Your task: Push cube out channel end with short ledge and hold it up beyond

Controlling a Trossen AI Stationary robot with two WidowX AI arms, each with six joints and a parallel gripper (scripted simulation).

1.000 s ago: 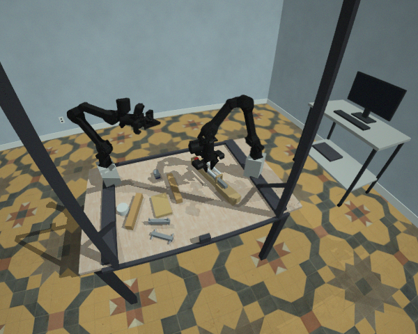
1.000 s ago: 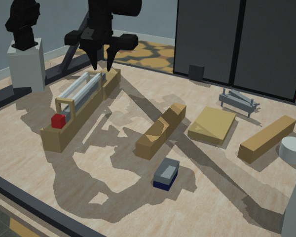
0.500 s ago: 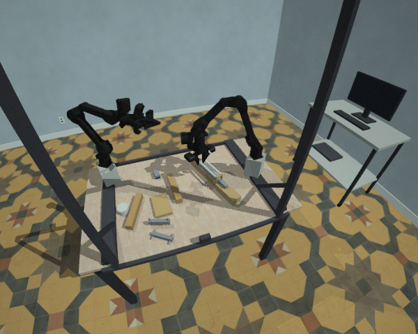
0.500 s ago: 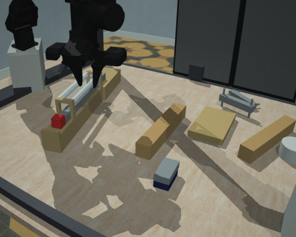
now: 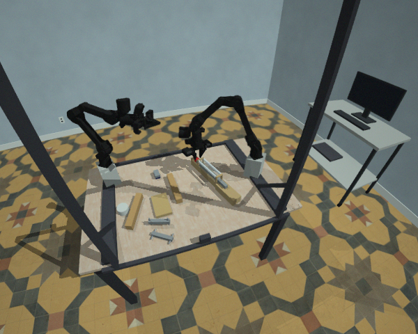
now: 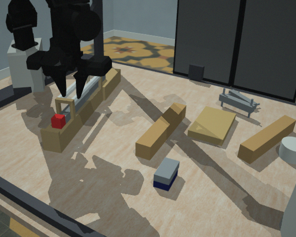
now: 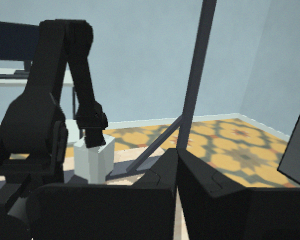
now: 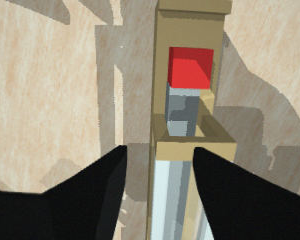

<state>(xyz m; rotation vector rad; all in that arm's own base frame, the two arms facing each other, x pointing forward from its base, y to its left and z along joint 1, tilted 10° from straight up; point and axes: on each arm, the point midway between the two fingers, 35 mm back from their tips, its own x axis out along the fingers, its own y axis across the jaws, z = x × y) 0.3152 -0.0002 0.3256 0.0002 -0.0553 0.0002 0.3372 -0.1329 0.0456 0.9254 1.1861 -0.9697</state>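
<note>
My right hand is 80 mm above the red cube and 40 mm short of it. Also, from my right hand: flat tan slab: 280 mm behind, 220 mm to the left, 130 mm below; then blue box: 270 mm to the left, 120 mm below, 30 mm behind; then channel: 80 mm below, 80 mm behind, 70 mm to the right.
</note>
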